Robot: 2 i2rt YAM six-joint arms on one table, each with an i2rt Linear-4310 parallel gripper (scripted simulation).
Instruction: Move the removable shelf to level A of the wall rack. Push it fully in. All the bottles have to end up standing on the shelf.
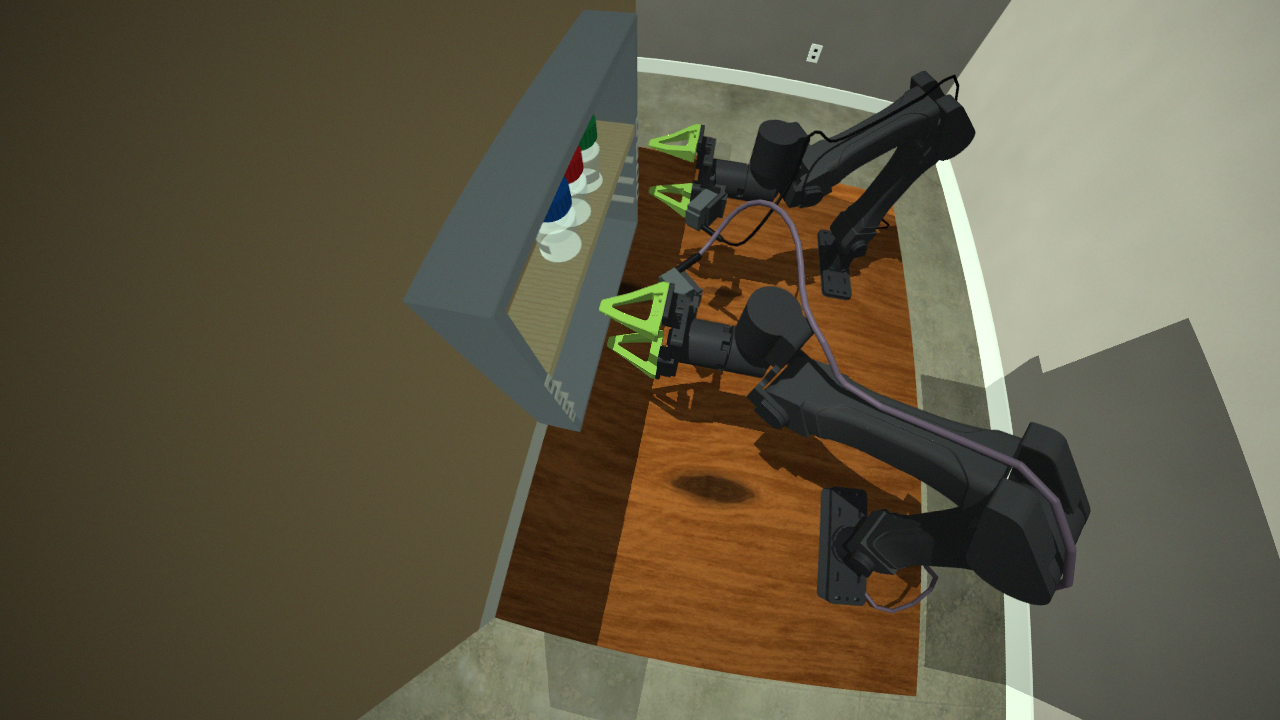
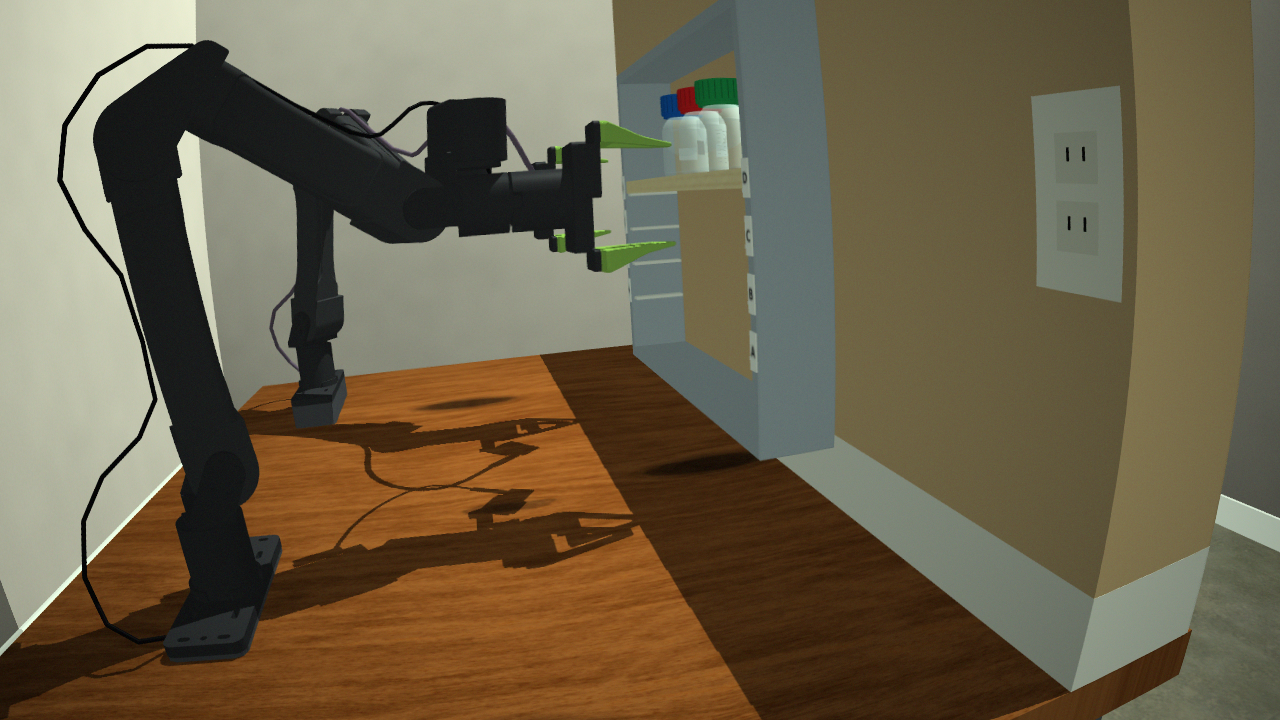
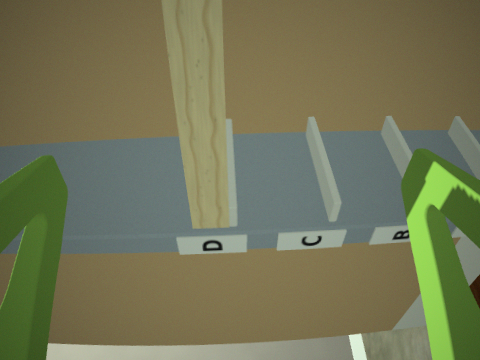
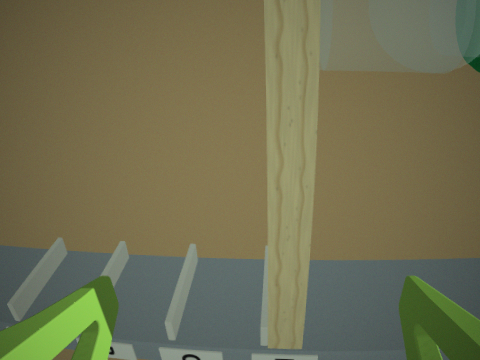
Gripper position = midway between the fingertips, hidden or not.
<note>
In view: my left gripper [image 1: 604,325], my right gripper [image 2: 672,193], a wooden shelf [image 1: 544,303] and a grey wall rack [image 2: 781,105].
The wooden shelf also shows in image 2 [image 2: 722,179], in image 3 [image 3: 194,42] and in image 4 [image 4: 292,42]. My left gripper shows as well in image 2 [image 2: 608,196] and in image 3 [image 3: 235,168]. My right gripper is seen too in image 1 [image 1: 649,168] and in image 4 [image 4: 254,294].
</note>
